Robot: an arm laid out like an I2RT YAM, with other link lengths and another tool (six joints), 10 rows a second.
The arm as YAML. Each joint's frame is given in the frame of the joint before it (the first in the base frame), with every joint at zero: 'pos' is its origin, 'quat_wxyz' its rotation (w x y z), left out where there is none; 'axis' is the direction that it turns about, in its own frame. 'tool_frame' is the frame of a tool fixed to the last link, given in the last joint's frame.
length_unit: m
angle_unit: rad
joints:
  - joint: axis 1
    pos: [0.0, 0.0, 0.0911]
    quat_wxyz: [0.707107, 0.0, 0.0, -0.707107]
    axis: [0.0, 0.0, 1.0]
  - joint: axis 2
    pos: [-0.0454, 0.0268, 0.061]
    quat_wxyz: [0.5, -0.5, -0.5, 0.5]
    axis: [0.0, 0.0, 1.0]
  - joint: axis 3
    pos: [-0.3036, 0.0, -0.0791]
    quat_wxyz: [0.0, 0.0, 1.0, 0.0]
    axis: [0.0, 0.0, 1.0]
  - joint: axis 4
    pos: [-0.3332, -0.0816, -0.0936]
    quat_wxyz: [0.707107, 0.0, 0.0, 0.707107]
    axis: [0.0, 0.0, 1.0]
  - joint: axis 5
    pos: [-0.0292, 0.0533, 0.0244]
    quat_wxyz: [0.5, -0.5, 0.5, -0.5]
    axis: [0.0, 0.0, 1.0]
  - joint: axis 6
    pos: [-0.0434, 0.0, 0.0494]
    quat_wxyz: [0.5, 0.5, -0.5, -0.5]
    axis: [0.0, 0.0, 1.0]
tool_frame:
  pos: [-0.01, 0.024, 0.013]
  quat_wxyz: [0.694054, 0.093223, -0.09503, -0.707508]
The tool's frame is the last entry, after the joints.
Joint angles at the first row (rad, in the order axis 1, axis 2, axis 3, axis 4, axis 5, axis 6):
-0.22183, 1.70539, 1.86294, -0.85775, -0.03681, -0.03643
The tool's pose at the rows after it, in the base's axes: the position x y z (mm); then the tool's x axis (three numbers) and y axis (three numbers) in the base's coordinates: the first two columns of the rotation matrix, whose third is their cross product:
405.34 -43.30 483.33 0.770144 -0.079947 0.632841 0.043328 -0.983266 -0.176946
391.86 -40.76 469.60 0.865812 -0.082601 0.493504 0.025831 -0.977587 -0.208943
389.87 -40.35 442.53 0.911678 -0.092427 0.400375 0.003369 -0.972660 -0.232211
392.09 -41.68 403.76 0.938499 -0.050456 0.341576 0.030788 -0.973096 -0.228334
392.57 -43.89 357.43 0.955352 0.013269 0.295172 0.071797 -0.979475 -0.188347
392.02 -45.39 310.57 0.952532 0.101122 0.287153 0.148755 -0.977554 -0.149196
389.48 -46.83 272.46 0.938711 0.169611 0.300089 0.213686 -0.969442 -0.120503
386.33 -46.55 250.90 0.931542 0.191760 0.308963 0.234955 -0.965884 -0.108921
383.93 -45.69 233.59 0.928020 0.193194 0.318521 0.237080 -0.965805 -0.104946
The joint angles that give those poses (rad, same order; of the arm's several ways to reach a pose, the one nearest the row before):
-0.21915, 1.67525, 1.86293, -1.07328, -0.03681, -0.07038
-0.21915, 1.68174, 1.84004, -1.21366, -0.03681, -0.08869
-0.21915, 1.68365, 1.76071, -1.23731, -0.03643, -0.08907
-0.21802, 1.68365, 1.64399, -1.18354, -0.03453, -0.13524
-0.21420, 1.68363, 1.50777, -1.08777, 0.00019, -0.19856
-0.21039, 1.68366, 1.37160, -0.94815, 0.01621, -0.28325
-0.21076, 1.68364, 1.26019, -0.81310, 0.01659, -0.35153
-0.21038, 1.68365, 1.19613, -0.73567, 0.01621, -0.37289
-0.20961, 1.68708, 1.14768, -0.67312, 0.01545, -0.37288

